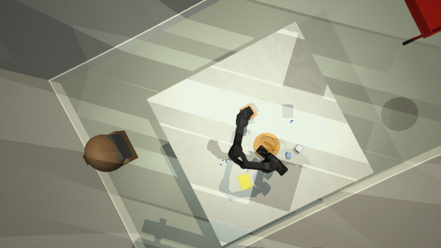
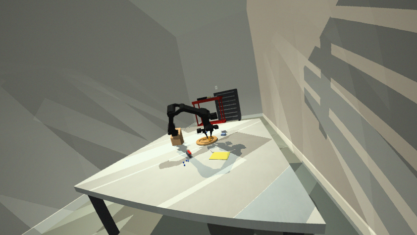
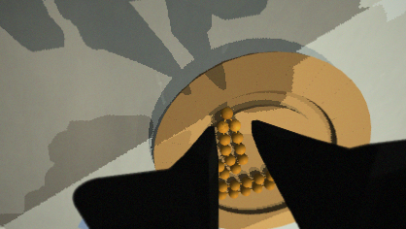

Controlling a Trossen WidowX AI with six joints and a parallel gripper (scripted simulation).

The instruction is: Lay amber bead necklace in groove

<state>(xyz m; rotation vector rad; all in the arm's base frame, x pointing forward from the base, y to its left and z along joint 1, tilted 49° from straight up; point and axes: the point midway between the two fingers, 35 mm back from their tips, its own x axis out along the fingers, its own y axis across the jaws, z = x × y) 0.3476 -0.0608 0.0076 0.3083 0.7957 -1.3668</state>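
The round bead board lies 40 mm behind my gripper tip, 50 mm to the left of it and 40 mm below it. The rest, counted from my gripper tip: light blue cube: 110 mm ahead, 150 mm to the left, 30 mm below; then red-handled tool: 130 mm behind, 190 mm to the right, 30 mm below; then white cube: 100 mm ahead, 240 mm to the left, 30 mm below.
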